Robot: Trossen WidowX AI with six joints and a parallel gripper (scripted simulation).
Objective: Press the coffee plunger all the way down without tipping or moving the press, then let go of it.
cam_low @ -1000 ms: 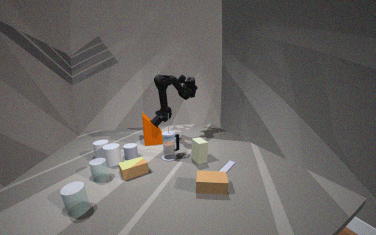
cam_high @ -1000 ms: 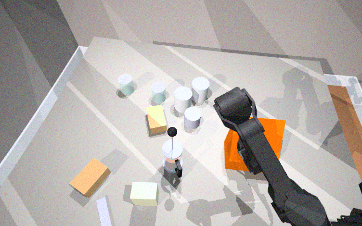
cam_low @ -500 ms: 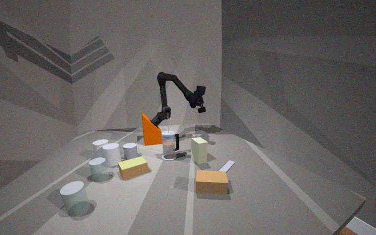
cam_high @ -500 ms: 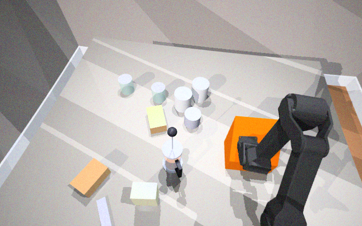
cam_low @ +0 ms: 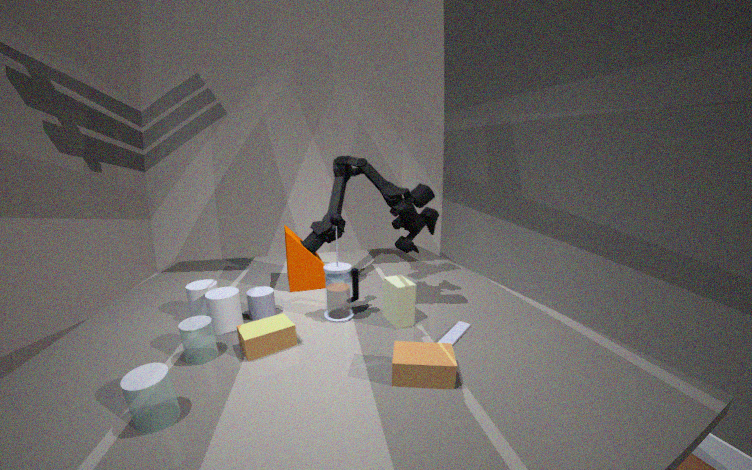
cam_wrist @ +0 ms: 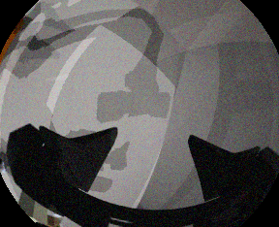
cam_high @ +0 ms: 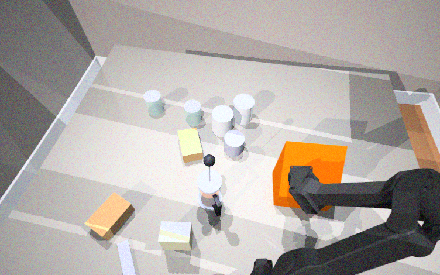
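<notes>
The coffee press lies 37 cm to the right of my gripper tip and 17 cm ahead of it. The rest, counted from my gripper tip: pale box (26 cm ahead, 25 cm to the right, 8 cm below); flat white strip (39 cm ahead, 17 cm to the right, 13 cm below).
</notes>
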